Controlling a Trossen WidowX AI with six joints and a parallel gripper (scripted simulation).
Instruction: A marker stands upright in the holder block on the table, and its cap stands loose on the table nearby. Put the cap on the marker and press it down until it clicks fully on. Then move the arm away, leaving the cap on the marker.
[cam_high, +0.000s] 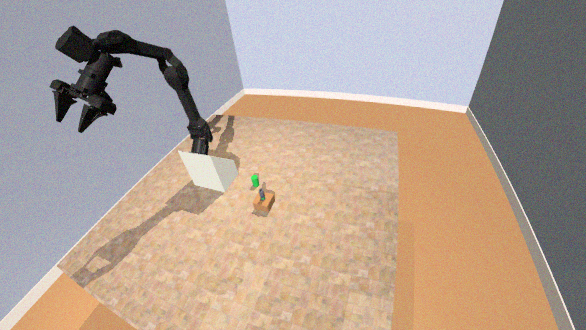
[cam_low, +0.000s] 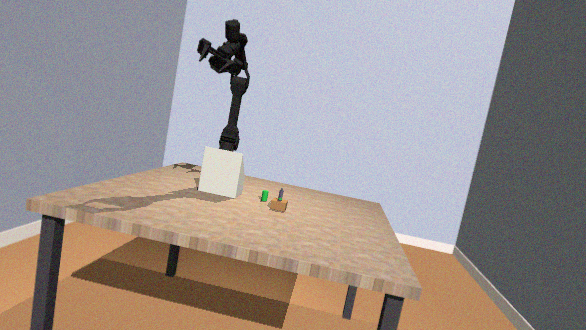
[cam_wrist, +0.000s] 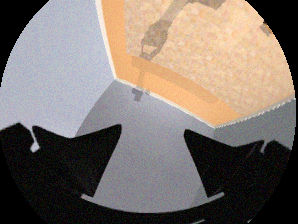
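My gripper tip is 28 cm short of the green cap, 39 cm to the right of it and 53 cm above it. Also, from my gripper tip: tan holder block: 35 cm ahead, 28 cm to the left, 53 cm below.
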